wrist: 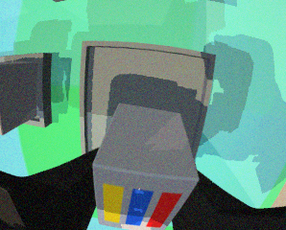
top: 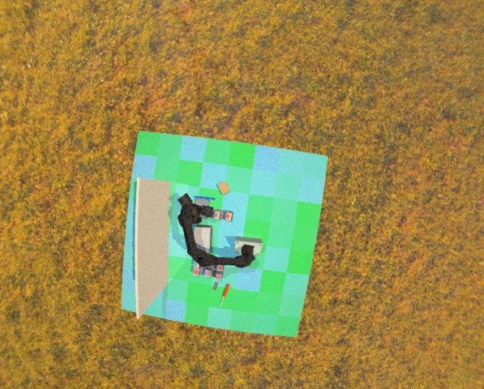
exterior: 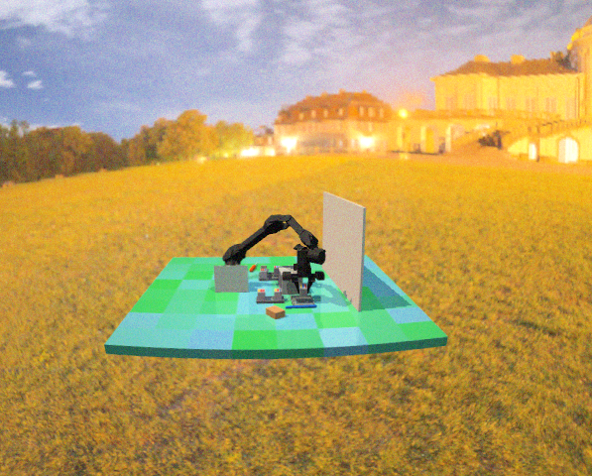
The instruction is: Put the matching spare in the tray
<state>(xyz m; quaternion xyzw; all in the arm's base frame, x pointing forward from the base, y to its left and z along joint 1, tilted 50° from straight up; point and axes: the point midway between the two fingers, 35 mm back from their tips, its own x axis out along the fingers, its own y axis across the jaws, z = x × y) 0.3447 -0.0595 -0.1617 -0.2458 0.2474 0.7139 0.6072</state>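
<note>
The spare lies 3 cm above my gripper tip. Also, from my gripper tip: beige wall panel 22 cm to the left, 18 cm ahead, 18 cm above; then mounted unit 19 cm to the left, 6 cm behind, 1 cm above; then tray 4 cm below.
</note>
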